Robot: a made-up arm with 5 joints.
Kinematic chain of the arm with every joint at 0, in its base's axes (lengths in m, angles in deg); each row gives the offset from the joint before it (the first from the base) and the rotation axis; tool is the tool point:
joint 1: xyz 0 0 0.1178 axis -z
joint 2: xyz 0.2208 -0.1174 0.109 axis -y
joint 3: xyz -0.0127 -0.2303 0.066 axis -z
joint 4: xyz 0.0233 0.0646 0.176 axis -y
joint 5: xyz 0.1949 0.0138 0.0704 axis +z
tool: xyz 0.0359 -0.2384 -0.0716
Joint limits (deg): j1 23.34..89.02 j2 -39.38..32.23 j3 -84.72..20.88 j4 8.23..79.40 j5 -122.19..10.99
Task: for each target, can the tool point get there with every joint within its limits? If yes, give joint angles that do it. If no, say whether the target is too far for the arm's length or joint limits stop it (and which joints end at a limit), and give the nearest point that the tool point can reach.
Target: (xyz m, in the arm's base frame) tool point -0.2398 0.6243 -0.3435
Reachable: no: joint limits stop it (at a limit: joint 1, joint 2, joint 3, joint 4, joint 5) | nearest point -0.3128 0.0458 0.3110 | short by 0.877 m
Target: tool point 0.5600 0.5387 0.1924
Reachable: no: joint limits stop it (at a limit: joint 1, joint 2, joint 3, joint 4, joint 5) | nearest point 0.4552 -0.2687 0.3402 | short by 0.828 m
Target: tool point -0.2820 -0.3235 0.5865
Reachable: yes | joints 72.26 24.43 -54.52 57.60 -31.41
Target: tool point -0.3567 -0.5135 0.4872
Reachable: yes | joints 74.93 -21.50 -4.39 52.32 -35.50
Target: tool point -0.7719 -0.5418 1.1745
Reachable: no: too far | nearest point -0.5089 -0.3876 0.7134 | short by 0.553 m
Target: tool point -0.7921 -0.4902 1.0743
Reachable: no: too far | nearest point -0.5190 -0.3758 0.7106 | short by 0.469 m
